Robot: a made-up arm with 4 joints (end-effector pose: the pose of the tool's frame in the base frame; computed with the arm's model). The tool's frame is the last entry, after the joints. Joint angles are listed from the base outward.
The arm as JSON. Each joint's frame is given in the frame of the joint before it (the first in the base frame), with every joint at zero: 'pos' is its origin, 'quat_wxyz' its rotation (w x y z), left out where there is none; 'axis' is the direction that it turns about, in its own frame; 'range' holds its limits. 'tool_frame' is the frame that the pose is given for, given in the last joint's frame.
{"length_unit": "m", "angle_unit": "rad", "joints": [
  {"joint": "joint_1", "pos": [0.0, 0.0, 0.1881], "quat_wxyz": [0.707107, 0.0, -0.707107, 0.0], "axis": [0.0, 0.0, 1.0], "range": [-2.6, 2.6]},
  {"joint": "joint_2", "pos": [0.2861, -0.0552, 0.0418], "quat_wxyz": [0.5, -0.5, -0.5, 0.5], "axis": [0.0, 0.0, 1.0], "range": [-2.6, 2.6]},
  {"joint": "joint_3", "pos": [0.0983, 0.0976, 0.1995], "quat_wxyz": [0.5, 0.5, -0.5, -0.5], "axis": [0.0, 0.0, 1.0], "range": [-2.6, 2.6]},
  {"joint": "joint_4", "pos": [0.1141, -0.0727, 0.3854], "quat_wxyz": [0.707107, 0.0, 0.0, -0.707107], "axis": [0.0, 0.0, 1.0], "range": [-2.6, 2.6]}
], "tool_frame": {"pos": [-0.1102, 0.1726, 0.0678], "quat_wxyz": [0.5, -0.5, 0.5, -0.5]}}
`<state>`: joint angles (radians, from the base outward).
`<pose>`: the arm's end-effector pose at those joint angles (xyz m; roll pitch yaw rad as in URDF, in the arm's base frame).
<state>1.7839 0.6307 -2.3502 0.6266</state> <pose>-0.1325 0.3878 0.5425 -0.9194 -0.1216 -1.6950</pose>
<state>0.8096 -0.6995 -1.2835 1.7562</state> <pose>0.2108 -0.1825 0.4375 -0.5906 0.1011 0.8165</pose>
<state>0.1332 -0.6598 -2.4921 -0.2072</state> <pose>0.4454 -0.0893 0.4737 -3.0293 0.3583 -2.4380</pose>
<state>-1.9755 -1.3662 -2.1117 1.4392</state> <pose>0.3087 -0.1104 0.0183 0.6365 -1.2512 1.0404</pose>
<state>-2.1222 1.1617 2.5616 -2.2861</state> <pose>-0.3606 0.2727 0.1069 2.2813 1.1074 0.5426</pose>
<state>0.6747 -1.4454 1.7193 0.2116</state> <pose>0.3361 -0.0175 -0.0024 -0.2509 -1.2507 1.7113</pose>
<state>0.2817 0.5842 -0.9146 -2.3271</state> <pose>-0.0137 -0.3923 0.6283 -2.9072 0.0566 2.5523</pose>
